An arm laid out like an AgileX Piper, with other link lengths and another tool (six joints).
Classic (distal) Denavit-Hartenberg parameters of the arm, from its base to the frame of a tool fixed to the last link. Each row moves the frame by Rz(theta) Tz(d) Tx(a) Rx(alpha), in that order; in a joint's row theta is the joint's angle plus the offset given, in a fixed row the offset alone. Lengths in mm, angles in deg.
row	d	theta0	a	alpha
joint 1	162.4	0	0	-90
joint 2	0	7.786	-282.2	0
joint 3	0	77.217	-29.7	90
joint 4	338.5	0	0	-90
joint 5	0	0	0	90
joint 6	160.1	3.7	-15.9	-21.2
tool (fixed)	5.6	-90	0	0
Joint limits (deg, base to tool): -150..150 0..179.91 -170..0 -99.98..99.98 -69.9..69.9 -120..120
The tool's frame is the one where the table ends.
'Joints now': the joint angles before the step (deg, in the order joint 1, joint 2, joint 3, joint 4, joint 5, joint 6). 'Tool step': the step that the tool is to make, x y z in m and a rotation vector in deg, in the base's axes. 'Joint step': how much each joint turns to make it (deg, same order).
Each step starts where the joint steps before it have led.
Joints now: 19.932, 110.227, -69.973, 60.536, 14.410, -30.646
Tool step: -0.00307, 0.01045, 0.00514, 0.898, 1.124, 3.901
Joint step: 0.001, 0.155, -1.404, -0.531, 4.384, -0.705
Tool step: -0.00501, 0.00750, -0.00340, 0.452, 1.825, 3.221
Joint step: -0.007, 0.635, -0.760, -0.445, 3.668, -0.522
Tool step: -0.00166, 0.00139, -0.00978, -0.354, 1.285, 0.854
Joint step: -0.013, 1.072, -0.199, -0.395, 0.899, -0.007
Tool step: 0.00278, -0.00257, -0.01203, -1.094, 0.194, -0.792
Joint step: 0.007, 1.400, -0.118, -0.320, -1.410, -0.002
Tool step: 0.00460, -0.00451, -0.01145, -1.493, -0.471, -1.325
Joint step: -0.017, 1.402, -0.125, -0.472, -2.324, -0.001
